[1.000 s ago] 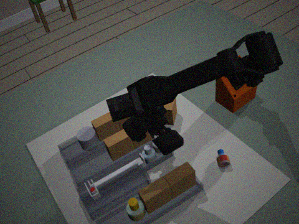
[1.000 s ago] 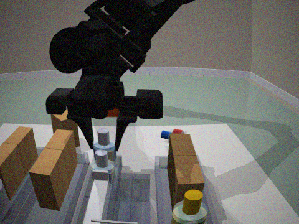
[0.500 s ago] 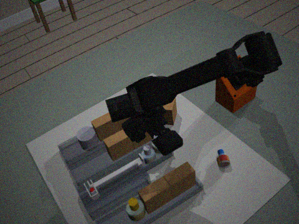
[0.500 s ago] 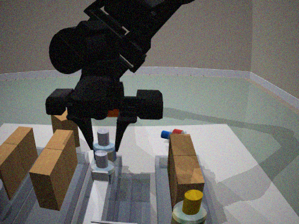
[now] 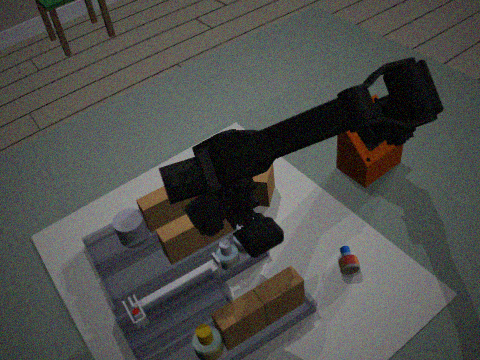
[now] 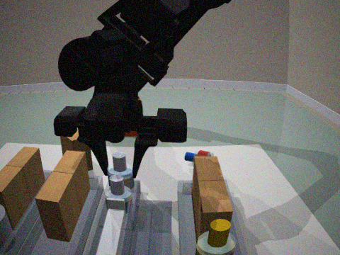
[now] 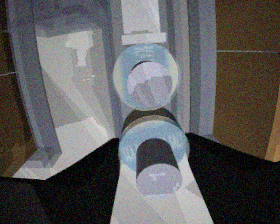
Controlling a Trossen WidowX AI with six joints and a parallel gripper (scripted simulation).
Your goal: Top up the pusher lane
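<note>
Right now the sprung lane is 14 cm ahead of my gripper tip, 3 cm below it and 1 cm to the left of it. From my gripper tip the other things lie so: red mark: 23 cm ahead, 2 cm above, 1 cm to the left; then grey can: 19 cm to the right, 13 cm ahead, 2 cm below; then brown box: 12 cm behind, 9 cm to the right, 1 cm below.
</note>
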